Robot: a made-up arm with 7 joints. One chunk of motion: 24 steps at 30 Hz.
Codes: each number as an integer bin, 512 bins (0 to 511) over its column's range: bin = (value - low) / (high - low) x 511, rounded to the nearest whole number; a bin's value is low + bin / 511 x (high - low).
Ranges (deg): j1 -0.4..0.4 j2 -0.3..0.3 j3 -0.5..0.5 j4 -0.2..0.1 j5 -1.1..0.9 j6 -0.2..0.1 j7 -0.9..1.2
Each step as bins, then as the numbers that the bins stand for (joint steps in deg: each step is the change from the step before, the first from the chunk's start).
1 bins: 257 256 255 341 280 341 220
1 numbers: 0.002 0.001 -0.001 0.000 -0.004 0.000 0.004
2 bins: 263 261 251 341 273 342 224
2 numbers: 0.012 0.006 -0.009 0.000 -0.032 0.001 0.021
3 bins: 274 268 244 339 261 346 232
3 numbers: 0.029 0.015 -0.023 -0.001 -0.078 0.003 0.053
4 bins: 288 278 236 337 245 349 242
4 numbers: 0.051 0.026 -0.038 -0.002 -0.141 0.005 0.095
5 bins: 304 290 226 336 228 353 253
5 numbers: 0.076 0.041 -0.058 -0.003 -0.208 0.007 0.140
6 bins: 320 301 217 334 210 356 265
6 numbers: 0.101 0.053 -0.075 -0.004 -0.278 0.009 0.189
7 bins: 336 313 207 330 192 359 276
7 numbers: 0.126 0.068 -0.095 -0.006 -0.349 0.011 0.234
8 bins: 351 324 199 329 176 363 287
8 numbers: 0.150 0.080 -0.111 -0.007 -0.411 0.013 0.279
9 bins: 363 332 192 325 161 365 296
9 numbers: 0.168 0.090 -0.124 -0.009 -0.470 0.014 0.316
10 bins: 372 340 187 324 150 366 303
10 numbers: 0.182 0.099 -0.134 -0.010 -0.513 0.015 0.345
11 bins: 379 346 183 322 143 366 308
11 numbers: 0.193 0.106 -0.142 -0.011 -0.540 0.015 0.366
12 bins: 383 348 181 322 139 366 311
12 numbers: 0.200 0.109 -0.146 -0.011 -0.556 0.015 0.378
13 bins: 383 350 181 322 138 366 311
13 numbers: 0.200 0.111 -0.146 -0.011 -0.560 0.015 0.378
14 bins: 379 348 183 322 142 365 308
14 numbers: 0.193 0.109 -0.142 -0.011 -0.544 0.014 0.366
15 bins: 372 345 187 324 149 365 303
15 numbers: 0.182 0.105 -0.134 -0.010 -0.517 0.014 0.345
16 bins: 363 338 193 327 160 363 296
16 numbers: 0.168 0.097 -0.122 -0.008 -0.474 0.013 0.316
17 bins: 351 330 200 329 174 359 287
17 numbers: 0.150 0.087 -0.109 -0.007 -0.419 0.011 0.279
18 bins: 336 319 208 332 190 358 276
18 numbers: 0.126 0.075 -0.093 -0.005 -0.356 0.010 0.234
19 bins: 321 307 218 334 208 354 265
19 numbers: 0.103 0.060 -0.073 -0.004 -0.286 0.008 0.189
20 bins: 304 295 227 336 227 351 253
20 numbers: 0.076 0.046 -0.056 -0.003 -0.212 0.006 0.140
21 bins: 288 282 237 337 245 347 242
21 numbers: 0.051 0.031 -0.036 -0.002 -0.141 0.004 0.095
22 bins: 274 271 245 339 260 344 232
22 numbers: 0.029 0.018 -0.021 -0.001 -0.082 0.002 0.053
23 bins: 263 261 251 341 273 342 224
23 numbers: 0.012 0.006 -0.009 0.000 -0.032 0.001 0.021
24 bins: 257 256 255 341 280 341 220
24 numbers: 0.002 0.001 -0.001 0.000 -0.004 0.000 0.004
